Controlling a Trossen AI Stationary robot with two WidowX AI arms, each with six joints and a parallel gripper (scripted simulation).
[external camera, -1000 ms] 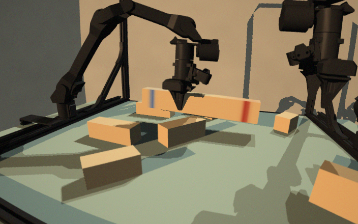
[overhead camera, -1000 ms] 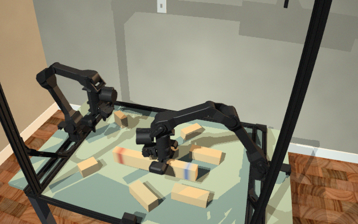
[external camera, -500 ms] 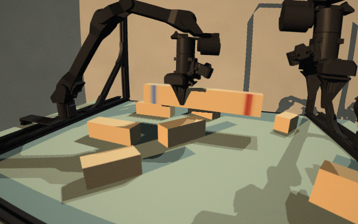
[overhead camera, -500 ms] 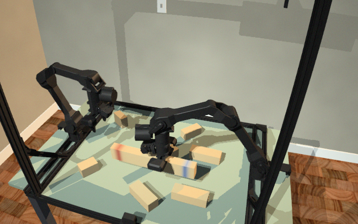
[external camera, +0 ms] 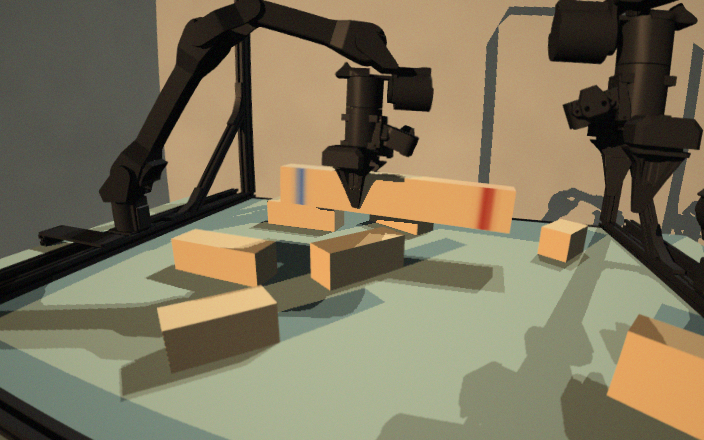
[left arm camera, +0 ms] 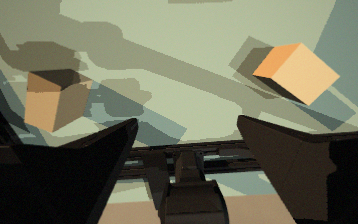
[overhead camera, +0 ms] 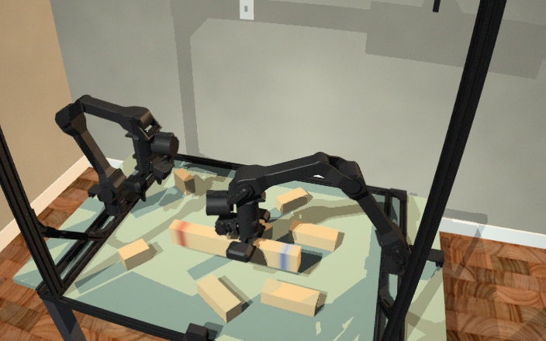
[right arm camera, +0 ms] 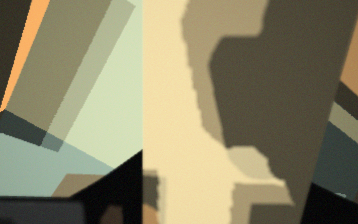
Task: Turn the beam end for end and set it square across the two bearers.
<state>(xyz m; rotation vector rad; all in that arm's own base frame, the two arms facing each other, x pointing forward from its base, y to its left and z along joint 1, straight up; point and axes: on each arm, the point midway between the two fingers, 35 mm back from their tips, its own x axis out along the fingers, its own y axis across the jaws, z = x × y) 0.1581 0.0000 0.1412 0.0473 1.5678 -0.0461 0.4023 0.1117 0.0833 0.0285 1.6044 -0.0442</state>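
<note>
My right gripper is now 5 cm to the right of the beam and 1 cm above it.
</note>
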